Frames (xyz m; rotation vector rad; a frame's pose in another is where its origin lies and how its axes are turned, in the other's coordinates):
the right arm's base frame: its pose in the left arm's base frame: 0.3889 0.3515 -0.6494 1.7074 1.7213 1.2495
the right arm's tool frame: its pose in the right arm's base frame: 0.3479 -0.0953 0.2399 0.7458 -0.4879 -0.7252
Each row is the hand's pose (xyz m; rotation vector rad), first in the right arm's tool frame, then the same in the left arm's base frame.
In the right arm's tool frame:
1: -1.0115 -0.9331 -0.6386 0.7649 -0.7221 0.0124
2: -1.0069 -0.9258 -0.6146 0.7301 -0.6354 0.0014
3: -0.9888 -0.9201 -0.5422 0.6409 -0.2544 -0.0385
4: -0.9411 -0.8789 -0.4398 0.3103 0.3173 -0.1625
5: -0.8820 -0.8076 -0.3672 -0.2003 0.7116 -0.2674
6: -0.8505 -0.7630 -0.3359 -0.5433 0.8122 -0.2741
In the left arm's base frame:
1: -0.1239 -0.3082 0.1455 1.2862 1.6095 -1.3471
2: -0.1108 -0.3086 0.1236 1.3098 1.7062 -1.2869
3: -0.0865 -0.3155 0.0531 1.4242 2.1079 -1.0624
4: -0.0339 -0.2903 -0.0520 1.3662 2.7214 -0.3871
5: 0.0279 -0.2303 -0.1322 -1.0140 -2.8905 -0.5143
6: 0.0635 -0.1923 -0.1675 0.8199 2.8326 1.0120

